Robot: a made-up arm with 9 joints. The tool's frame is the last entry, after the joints. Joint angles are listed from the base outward.
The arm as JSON. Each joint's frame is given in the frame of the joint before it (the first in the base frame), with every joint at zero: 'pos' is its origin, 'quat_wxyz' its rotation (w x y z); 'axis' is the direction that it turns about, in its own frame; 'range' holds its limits. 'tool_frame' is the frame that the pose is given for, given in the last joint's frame.
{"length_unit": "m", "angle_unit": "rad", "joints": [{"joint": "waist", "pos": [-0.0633, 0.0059, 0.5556], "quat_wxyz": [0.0, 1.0, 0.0, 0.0], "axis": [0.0, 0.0, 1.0], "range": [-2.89, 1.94]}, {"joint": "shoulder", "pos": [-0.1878, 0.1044, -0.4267], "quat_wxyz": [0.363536, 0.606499, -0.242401, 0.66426], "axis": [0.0, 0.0, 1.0], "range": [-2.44, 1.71]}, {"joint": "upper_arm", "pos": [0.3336, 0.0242, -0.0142], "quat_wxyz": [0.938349, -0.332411, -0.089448, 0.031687], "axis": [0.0, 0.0, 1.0], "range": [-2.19, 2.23]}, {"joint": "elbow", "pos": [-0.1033, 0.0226, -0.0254], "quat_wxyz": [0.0, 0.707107, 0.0, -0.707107], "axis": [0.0, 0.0, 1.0], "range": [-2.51, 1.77]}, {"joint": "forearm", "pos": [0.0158, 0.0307, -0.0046], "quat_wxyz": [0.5, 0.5, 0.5, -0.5], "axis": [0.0, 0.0, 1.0], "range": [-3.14, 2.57]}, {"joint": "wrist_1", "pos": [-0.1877, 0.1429, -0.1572], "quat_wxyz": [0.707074, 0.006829, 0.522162, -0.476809], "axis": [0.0, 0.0, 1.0], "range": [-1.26, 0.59]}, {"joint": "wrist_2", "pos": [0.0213, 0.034, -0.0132], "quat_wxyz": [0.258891, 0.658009, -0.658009, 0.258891], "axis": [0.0, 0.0, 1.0], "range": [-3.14, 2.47]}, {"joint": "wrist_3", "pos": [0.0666, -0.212, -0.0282], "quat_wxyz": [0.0, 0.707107, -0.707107, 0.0], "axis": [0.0, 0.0, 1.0], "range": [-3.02, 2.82]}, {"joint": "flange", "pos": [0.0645, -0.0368, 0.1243], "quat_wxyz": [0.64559, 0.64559, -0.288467, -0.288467], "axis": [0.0, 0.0, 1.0], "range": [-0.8, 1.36]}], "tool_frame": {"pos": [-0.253, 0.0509, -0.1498], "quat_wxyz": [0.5, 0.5, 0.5, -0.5]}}
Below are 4 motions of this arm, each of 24 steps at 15 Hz.
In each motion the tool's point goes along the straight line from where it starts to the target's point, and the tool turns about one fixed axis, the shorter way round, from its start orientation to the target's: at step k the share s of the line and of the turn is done. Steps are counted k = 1, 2, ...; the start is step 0. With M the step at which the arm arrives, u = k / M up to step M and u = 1 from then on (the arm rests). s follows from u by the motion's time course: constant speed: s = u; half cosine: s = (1 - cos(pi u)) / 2; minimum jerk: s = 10 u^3 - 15 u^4 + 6 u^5.
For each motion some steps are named. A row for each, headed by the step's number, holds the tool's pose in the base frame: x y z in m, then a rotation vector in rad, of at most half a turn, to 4 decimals.
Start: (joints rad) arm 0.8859 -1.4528 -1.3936 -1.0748 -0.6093 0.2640 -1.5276 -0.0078 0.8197
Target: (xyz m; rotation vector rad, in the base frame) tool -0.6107 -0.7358 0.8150 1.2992 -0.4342 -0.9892
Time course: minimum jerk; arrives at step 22
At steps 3, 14, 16, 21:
3: -0.5981 -0.6771 1.2016 0.7544 -1.0080 -1.0676
14: -0.6074 -0.7204 0.9163 1.1652 -0.5916 -1.0191
16: -0.6090 -0.7281 0.8659 1.2327 -0.5139 -1.0051
21: -0.6107 -0.7357 0.8153 1.2988 -0.4347 -0.9893

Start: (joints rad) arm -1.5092 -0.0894 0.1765 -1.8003 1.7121 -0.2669 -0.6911 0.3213 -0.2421
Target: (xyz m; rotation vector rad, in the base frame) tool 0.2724 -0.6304 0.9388 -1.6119 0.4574 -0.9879
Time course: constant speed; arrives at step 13
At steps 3, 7, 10, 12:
3: 0.4708 -0.4220 1.0164 -1.4827 -0.4227 -0.7601
7: 0.3914 -0.5053 0.9853 -1.5561 -0.0784 -0.8621
10: 0.3319 -0.5679 0.9621 -1.5924 0.1869 -0.9292
12: 0.2922 -0.6096 0.9466 -1.6073 0.3667 -0.9693

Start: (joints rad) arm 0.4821 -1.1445 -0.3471 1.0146 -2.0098 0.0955 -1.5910 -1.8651 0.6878
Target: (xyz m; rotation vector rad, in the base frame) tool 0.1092 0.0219 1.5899 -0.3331 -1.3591 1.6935
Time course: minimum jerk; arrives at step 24
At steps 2, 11, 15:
2: 0.4246 -0.1413 0.6809 -0.1081 0.0244 0.9731
11: 0.2923 -0.0729 1.0620 -0.2043 -0.5311 1.3139
15: 0.1964 -0.0233 1.3385 -0.2726 -0.9558 1.5278

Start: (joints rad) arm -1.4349 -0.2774 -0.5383 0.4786 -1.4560 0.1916 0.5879 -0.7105 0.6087
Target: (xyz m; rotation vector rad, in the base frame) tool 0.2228 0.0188 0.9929 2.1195 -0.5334 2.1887
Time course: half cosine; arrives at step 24
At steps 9, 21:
9: 0.0330 -0.0025 1.0741 -1.6432 0.7203 -2.4750
21: 0.2124 0.0176 0.9974 2.1012 -0.5460 2.2135

